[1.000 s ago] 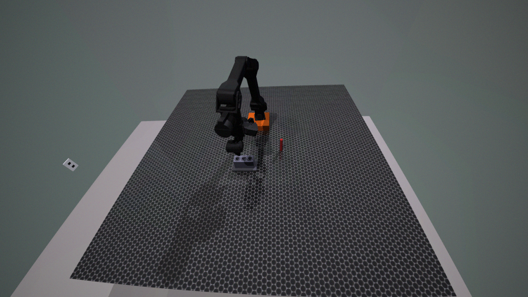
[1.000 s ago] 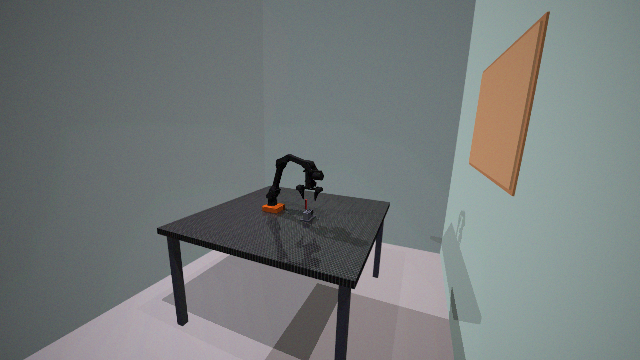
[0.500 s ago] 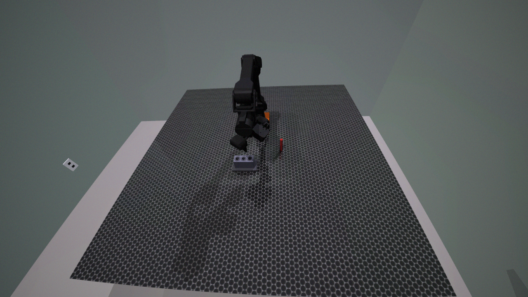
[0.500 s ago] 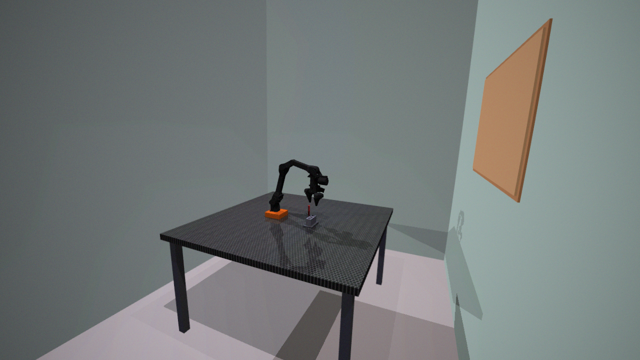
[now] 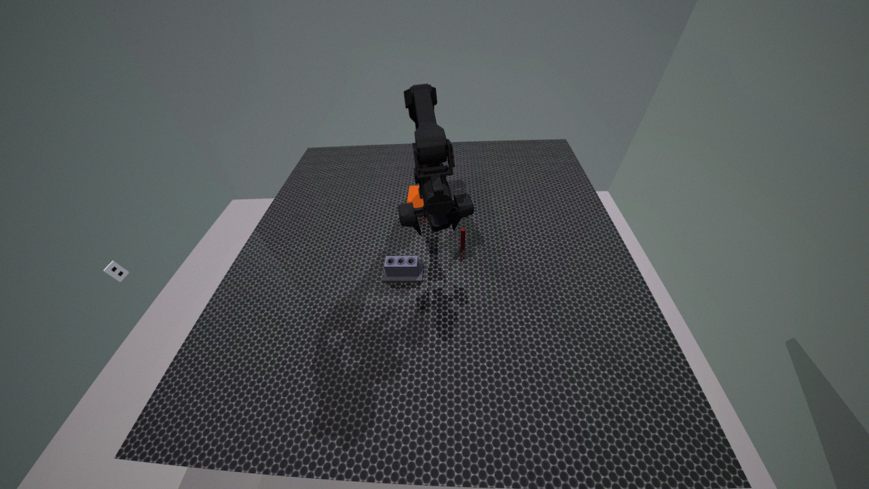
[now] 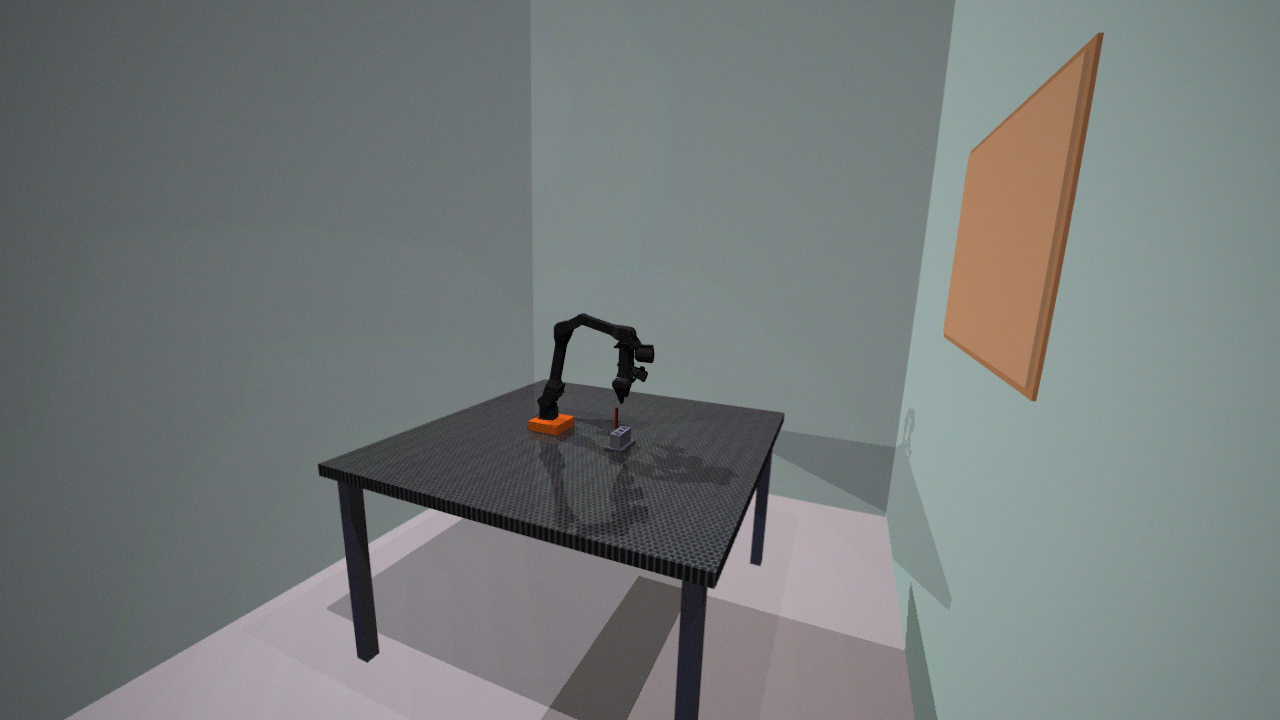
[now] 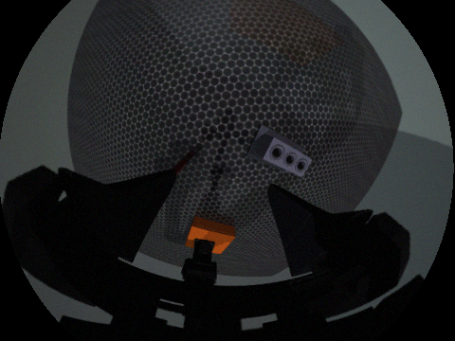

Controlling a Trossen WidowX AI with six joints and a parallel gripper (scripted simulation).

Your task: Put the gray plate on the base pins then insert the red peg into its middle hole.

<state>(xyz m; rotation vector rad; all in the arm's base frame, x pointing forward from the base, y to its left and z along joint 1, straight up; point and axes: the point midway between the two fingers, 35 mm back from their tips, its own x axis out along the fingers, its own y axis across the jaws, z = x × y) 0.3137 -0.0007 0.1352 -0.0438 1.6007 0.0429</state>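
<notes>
Now: the red peg 50 mm behind my gripper tip, 80 mm to the left of it and 100 mm below it. The rest, counted from my gripper tip: gray plate: 20 mm ahead, 110 mm to the right, 90 mm below; base: 20 mm ahead, 110 mm to the right, 130 mm below.
</notes>
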